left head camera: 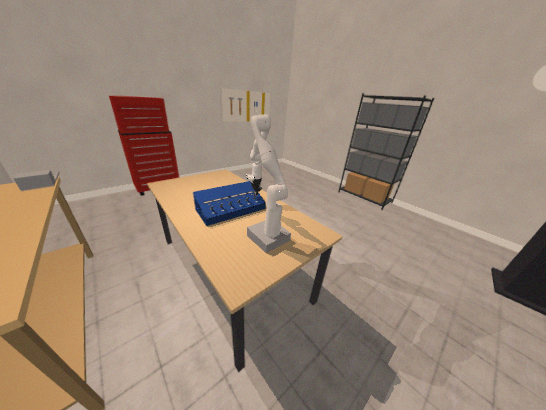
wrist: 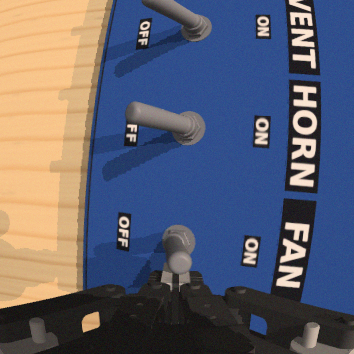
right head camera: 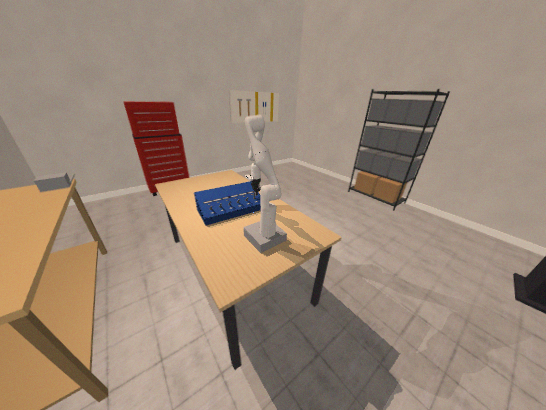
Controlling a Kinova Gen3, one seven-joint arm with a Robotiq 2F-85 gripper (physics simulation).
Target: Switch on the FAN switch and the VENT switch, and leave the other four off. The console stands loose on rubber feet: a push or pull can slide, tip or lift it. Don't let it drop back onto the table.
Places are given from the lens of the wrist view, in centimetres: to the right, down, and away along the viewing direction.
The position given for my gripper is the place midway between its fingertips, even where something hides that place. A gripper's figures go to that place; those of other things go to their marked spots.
my gripper (wrist: 175, 278): 0, 6, 16
blue console (wrist: 252, 190): 4, 1, 17
